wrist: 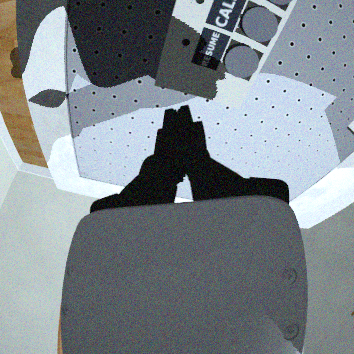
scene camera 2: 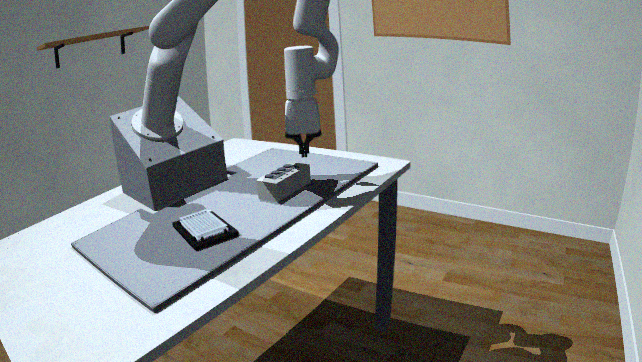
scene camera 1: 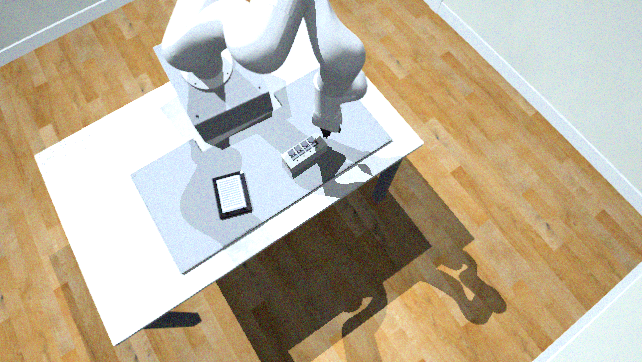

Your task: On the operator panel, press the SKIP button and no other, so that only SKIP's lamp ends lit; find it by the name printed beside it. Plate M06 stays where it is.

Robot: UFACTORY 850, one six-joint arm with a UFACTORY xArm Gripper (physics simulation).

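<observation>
The operator panel (scene camera 1: 290, 165) (scene camera 2: 292, 186) (wrist: 187, 75) is a light box with a row of round grey buttons on its top. In the wrist view the end button (wrist: 241, 61) has the label RESUME (wrist: 212, 46) beside it, and the adjacent button (wrist: 259, 24) has a partly cut-off label starting "CAL" (wrist: 226, 12). The name SKIP does not show readably in any view. No lit lamp can be made out. My gripper (scene camera 1: 326, 134) (scene camera 2: 304, 156) (wrist: 182, 122) is shut and empty, above the board just off the panel's RESUME end. A white ribbed plate (scene camera 1: 232, 193) (scene camera 2: 202, 223), likely M06, lies on a black holder.
The panel and the holder (scene camera 1: 248, 209) (scene camera 2: 217, 244) stand on a perforated grey board (scene camera 1: 165, 210) (scene camera 2: 120, 265) (wrist: 235, 135) on the white table (scene camera 1: 85, 200) (scene camera 2: 35, 280). The arm's box-shaped base (scene camera 1: 235, 120) (scene camera 2: 187, 170) stands behind them. Arm shadow falls across the panel's RESUME end.
</observation>
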